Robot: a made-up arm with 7 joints. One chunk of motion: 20 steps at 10 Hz.
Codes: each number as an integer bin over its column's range. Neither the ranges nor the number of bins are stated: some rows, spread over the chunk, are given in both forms.
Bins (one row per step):
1: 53 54 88 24 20 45
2: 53 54 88 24 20 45
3: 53 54 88 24 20 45
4: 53 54 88 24 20 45
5: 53 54 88 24 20 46
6: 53 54 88 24 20 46
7: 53 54 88 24 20 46
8: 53 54 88 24 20 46
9: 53 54 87 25 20 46
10: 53 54 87 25 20 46
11: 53 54 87 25 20 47
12: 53 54 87 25 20 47
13: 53 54 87 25 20 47
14: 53 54 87 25 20 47
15: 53 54 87 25 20 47
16: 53 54 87 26 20 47
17: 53 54 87 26 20 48
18: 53 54 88 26 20 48
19: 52 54 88 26 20 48
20: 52 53 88 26 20 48
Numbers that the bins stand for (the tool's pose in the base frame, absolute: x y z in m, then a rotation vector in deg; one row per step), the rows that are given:
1: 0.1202 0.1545 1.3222 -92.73 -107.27 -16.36
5: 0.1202 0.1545 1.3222 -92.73 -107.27 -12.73
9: 0.1202 0.1545 1.2879 -89.09 -107.27 -12.73
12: 0.1202 0.1545 1.2879 -89.09 -107.27 -9.09
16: 0.1202 0.1545 1.2879 -85.45 -107.27 -9.09
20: 0.0859 0.1202 1.3222 -85.45 -107.27 -5.45
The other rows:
2: 0.1202 0.1545 1.3222 -92.73 -107.27 -16.36
3: 0.1202 0.1545 1.3222 -92.73 -107.27 -16.36
4: 0.1202 0.1545 1.3222 -92.73 -107.27 -16.36
6: 0.1202 0.1545 1.3222 -92.73 -107.27 -12.73
7: 0.1202 0.1545 1.3222 -92.73 -107.27 -12.73
8: 0.1202 0.1545 1.3222 -92.73 -107.27 -12.73
10: 0.1202 0.1545 1.2879 -89.09 -107.27 -12.73
11: 0.1202 0.1545 1.2879 -89.09 -107.27 -9.09
13: 0.1202 0.1545 1.2879 -89.09 -107.27 -9.09
14: 0.1202 0.1545 1.2879 -89.09 -107.27 -9.09
15: 0.1202 0.1545 1.2879 -89.09 -107.27 -9.09
17: 0.1202 0.1545 1.2879 -85.45 -107.27 -5.45
18: 0.1202 0.1545 1.3222 -85.45 -107.27 -5.45
19: 0.0859 0.1545 1.3222 -85.45 -107.27 -5.45

